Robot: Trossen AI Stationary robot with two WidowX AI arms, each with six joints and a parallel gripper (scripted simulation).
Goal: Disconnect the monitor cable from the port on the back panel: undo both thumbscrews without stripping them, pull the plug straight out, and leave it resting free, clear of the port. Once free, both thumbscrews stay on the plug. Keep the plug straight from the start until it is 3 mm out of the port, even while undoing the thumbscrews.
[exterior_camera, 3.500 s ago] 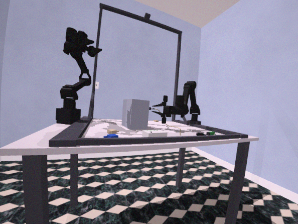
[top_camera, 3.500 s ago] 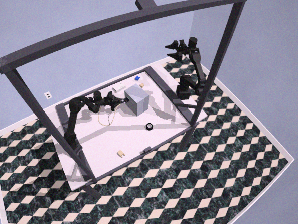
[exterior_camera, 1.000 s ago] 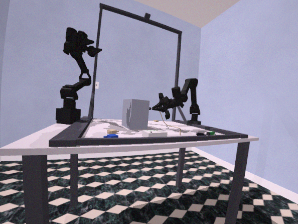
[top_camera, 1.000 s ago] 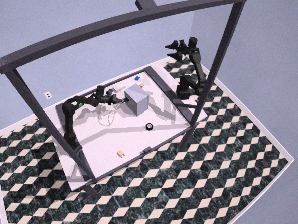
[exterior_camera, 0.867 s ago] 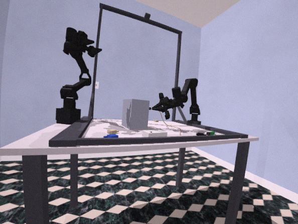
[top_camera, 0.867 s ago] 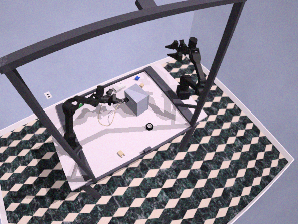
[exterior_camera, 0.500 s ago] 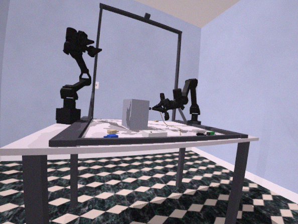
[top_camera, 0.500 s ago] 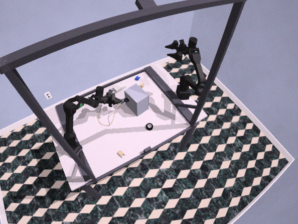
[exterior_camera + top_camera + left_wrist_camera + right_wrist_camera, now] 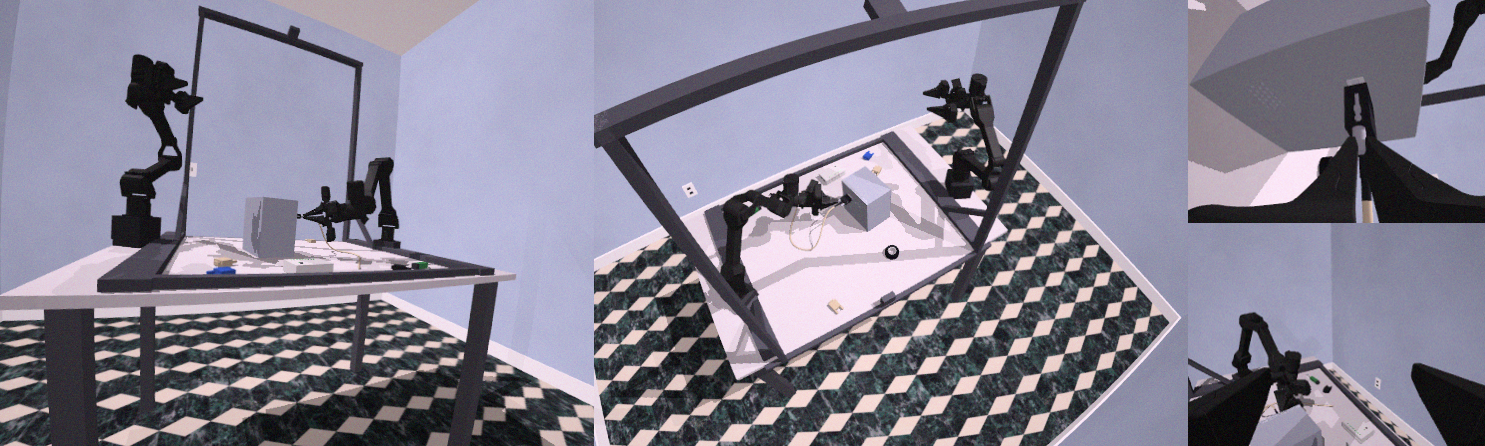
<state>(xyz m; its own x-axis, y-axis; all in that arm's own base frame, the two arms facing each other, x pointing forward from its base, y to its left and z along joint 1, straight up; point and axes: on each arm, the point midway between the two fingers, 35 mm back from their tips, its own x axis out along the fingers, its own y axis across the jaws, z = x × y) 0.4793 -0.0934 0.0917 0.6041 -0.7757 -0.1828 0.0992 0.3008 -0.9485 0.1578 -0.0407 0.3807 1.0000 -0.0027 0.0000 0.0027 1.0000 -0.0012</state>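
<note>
Right now the grey box is 15 cm to the right of my left hand, 5 cm below it and 3 cm behind it.
</note>
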